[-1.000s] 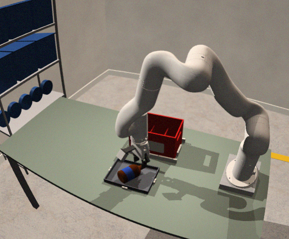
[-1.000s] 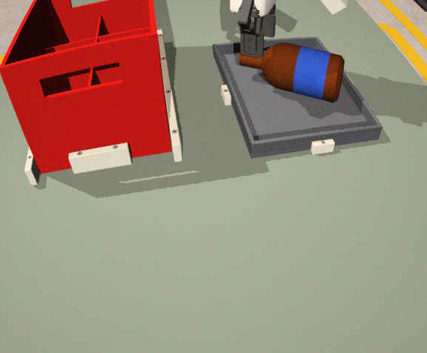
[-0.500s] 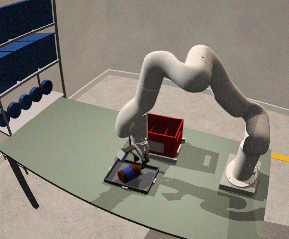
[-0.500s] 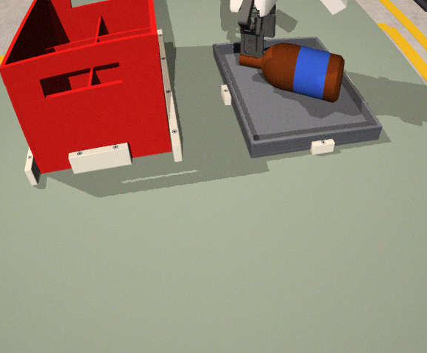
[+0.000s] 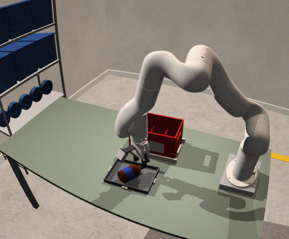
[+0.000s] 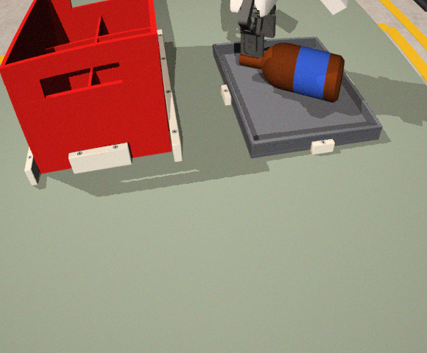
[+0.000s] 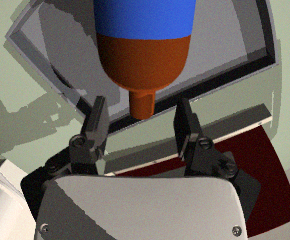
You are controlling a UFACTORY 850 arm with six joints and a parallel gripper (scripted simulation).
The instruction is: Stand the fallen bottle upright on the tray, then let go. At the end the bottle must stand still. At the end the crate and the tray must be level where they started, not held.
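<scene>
Now: hand 40 mm to the right of the bottle, 40 mm above it and 20 mm short of it. Round my hand: grey tray (70 mm below, 50 mm to the left, 30 mm ahead); red crate (240 mm to the right, 20 mm ahead).
</scene>
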